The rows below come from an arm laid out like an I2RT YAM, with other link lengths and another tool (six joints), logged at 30 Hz.
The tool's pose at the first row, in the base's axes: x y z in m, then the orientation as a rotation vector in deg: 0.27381 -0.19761 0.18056 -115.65 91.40 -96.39
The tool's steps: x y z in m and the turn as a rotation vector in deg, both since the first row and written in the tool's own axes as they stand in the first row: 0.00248 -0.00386 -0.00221 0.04 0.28 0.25; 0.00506 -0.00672 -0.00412 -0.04 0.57 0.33; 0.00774 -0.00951 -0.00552 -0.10 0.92 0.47; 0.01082 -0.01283 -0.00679 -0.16 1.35 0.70; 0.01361 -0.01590 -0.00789 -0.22 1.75 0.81; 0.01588 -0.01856 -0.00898 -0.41 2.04 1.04; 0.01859 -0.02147 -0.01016 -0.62 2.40 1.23; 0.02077 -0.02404 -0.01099 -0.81 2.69 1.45; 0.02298 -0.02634 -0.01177 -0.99 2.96 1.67
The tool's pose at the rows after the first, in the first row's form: 0.27429 -0.19646 0.18550 -115.20 91.62 -96.68; 0.27434 -0.19600 0.18977 -115.00 91.86 -96.99; 0.27472 -0.19591 0.19387 -114.68 92.14 -97.36; 0.27548 -0.19593 0.19851 -114.21 92.51 -97.80; 0.27625 -0.19594 0.20273 -113.90 92.79 -98.25; 0.27683 -0.19578 0.20634 -113.57 93.26 -98.45; 0.27745 -0.19577 0.21045 -113.25 93.76 -98.75; 0.27818 -0.19572 0.21384 -112.92 94.23 -98.95; 0.27877 -0.19584 0.21707 -112.60 94.68 -99.14
